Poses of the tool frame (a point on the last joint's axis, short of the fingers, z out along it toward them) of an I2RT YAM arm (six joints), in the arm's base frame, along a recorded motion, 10 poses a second.
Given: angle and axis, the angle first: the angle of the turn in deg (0 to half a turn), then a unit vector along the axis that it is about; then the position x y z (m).
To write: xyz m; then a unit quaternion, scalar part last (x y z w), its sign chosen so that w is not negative. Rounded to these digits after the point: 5 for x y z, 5 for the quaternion.
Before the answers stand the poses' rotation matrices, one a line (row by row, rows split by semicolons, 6 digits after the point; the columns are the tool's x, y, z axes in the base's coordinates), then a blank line. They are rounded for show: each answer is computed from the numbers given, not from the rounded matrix.
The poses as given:
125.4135 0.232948 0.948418 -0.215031 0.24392 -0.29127 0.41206
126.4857 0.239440 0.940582 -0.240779 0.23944 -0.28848 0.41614
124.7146 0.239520 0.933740 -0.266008 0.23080 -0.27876 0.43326
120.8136 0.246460 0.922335 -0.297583 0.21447 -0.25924 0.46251
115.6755 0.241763 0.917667 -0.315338 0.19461 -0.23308 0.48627
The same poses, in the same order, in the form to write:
-0.493763 0.524205 0.693835; 0.173708 0.841258 -0.511967; -0.852070 -0.132266 -0.506441
-0.503200 0.552717 0.664299; 0.165542 0.816131 -0.553649; -0.848166 -0.168627 -0.502175
-0.479448 0.569673 0.667534; 0.132357 0.798901 -0.586718; -0.867532 -0.192948 -0.458432
-0.420389 0.599338 0.681225; 0.088186 0.774224 -0.626737; -0.903048 -0.203399 -0.378329
-0.349500 0.602185 0.717790; 0.033781 0.773704 -0.632646; -0.936327 -0.196862 -0.290752

0.24392 -0.29127 0.41206 0.20701 0.84283 -0.19109 0.45854
0.23944 -0.28848 0.41614 0.21380 0.83987 -0.21500 0.45021
0.23080 -0.27876 0.43326 0.21218 0.82716 -0.23565 0.46396
0.21447 -0.25924 0.46251 0.21431 0.80202 -0.25876 0.49384
0.19461 -0.23308 0.48627 0.20466 0.77685 -0.26695 0.53232

